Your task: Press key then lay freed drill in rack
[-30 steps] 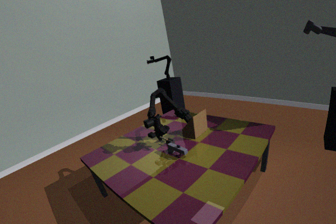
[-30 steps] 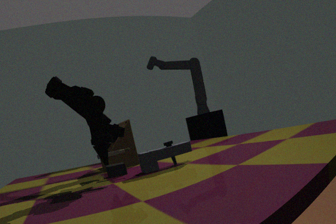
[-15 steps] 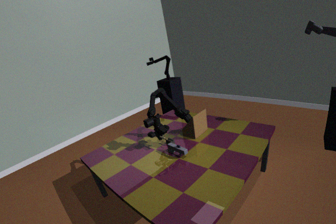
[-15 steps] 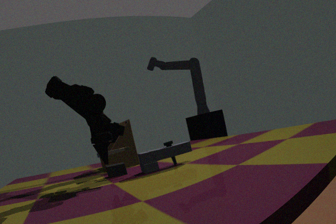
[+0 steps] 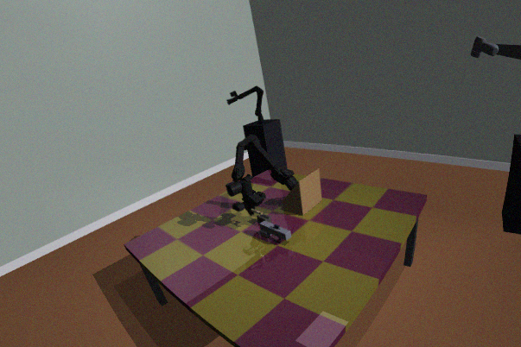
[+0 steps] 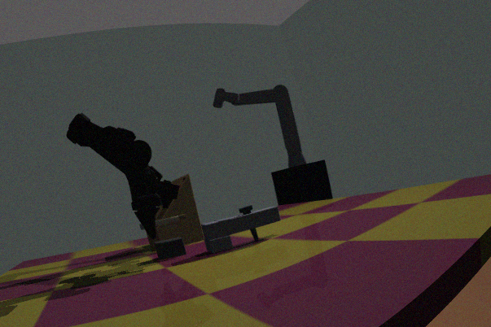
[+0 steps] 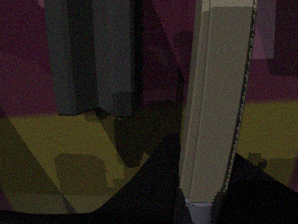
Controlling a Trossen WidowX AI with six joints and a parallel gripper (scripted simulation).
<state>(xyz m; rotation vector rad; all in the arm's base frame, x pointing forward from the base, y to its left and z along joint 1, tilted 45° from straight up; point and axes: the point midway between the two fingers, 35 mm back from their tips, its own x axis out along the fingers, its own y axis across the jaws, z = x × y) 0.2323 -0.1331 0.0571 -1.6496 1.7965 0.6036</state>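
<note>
Now: the dark box 40 mm to the left of my gripper tip, 40 mm below it and 40 mm behind it. From my gripper tip the other things lie so: dark key (220 mm to the left, 60 mm ahead).
</note>
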